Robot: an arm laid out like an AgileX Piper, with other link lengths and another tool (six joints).
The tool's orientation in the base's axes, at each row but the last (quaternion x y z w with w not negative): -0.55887 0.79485 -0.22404 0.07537; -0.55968 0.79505 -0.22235 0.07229; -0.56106 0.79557 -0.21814 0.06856; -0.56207 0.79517 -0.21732 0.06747; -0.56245 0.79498 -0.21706 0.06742; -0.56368 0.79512 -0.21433 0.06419; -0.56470 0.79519 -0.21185 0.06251; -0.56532 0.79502 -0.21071 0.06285; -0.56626 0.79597 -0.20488 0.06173; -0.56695 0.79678 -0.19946 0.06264
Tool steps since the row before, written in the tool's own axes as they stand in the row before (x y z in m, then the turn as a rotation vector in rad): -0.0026 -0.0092 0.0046 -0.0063 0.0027 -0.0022; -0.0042 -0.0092 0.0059 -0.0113 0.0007 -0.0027; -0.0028 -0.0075 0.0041 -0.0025 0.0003 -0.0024; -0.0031 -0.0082 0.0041 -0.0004 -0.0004 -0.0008; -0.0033 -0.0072 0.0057 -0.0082 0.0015 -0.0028; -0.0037 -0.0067 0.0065 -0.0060 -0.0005 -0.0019; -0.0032 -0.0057 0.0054 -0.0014 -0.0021 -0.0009; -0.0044 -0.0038 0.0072 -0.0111 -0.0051 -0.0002; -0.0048 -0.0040 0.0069 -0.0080 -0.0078 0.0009; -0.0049 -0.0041 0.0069 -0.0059 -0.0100 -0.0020
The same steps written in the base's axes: 0.0105 -0.0014 -0.0004 -0.0008 0.0072 -0.0001; 0.0116 -0.0003 -0.0018 0.0025 0.0113 0.0006; 0.0089 -0.0006 -0.0009 -0.0002 0.0030 0.0017; 0.0096 -0.0005 -0.0006 0.0002 0.0005 0.0008; 0.0094 -0.0005 -0.0025 0.0007 0.0087 0.0008; 0.0094 -0.0002 -0.0036 0.0019 0.0059 0.0011; 0.0079 0.0000 -0.0030 0.0020 0.0010 0.0015; 0.0073 0.0011 -0.0056 0.0083 0.0089 0.0007; 0.0075 0.0016 -0.0053 0.0099 0.0050 0.0012; 0.0076 0.0017 -0.0053 0.0102 0.0032 0.0050
